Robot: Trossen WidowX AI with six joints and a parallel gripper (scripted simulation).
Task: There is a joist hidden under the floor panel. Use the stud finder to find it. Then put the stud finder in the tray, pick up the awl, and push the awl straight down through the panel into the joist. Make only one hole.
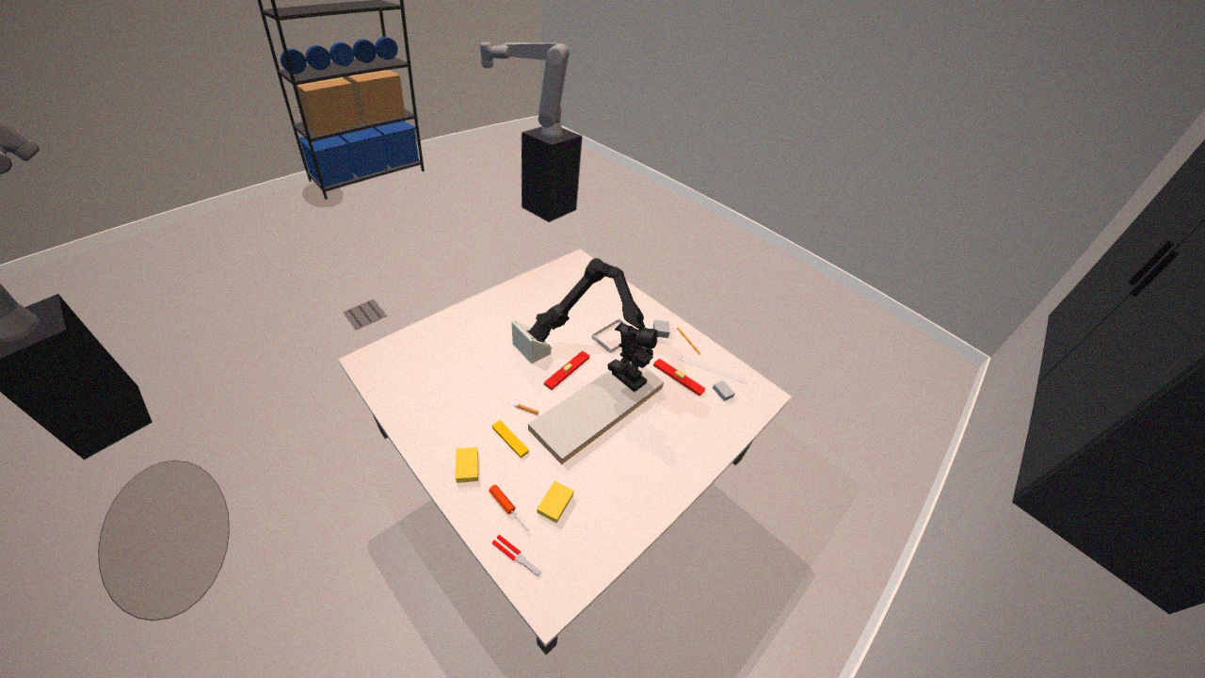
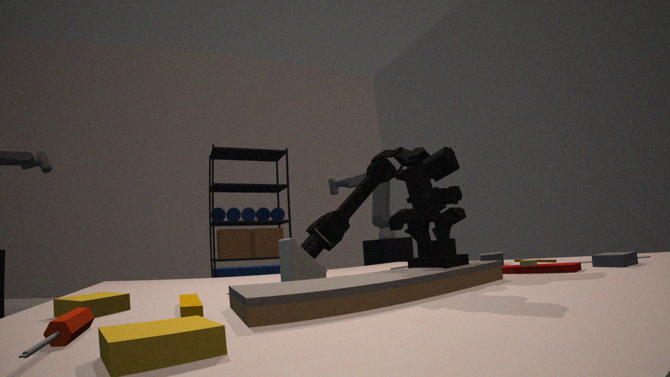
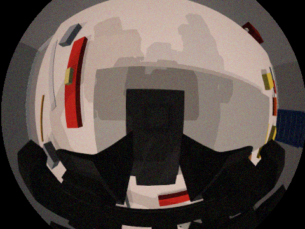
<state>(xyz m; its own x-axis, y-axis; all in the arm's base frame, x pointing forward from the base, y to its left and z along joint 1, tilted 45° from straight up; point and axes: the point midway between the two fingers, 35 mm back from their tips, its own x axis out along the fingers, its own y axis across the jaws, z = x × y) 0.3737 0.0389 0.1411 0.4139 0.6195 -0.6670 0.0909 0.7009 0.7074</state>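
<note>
Now: gripper tip 210 mm past the grey tray, 170 mm to the right of it and 50 mm above it. Round my gripper tip: stud finder: 20 mm above, 10 mm ahead; then awl: 370 mm to the right, 220 mm behind, 60 mm below; then pencil: 390 mm to the left, 60 mm below, 30 mm ahead.
</note>
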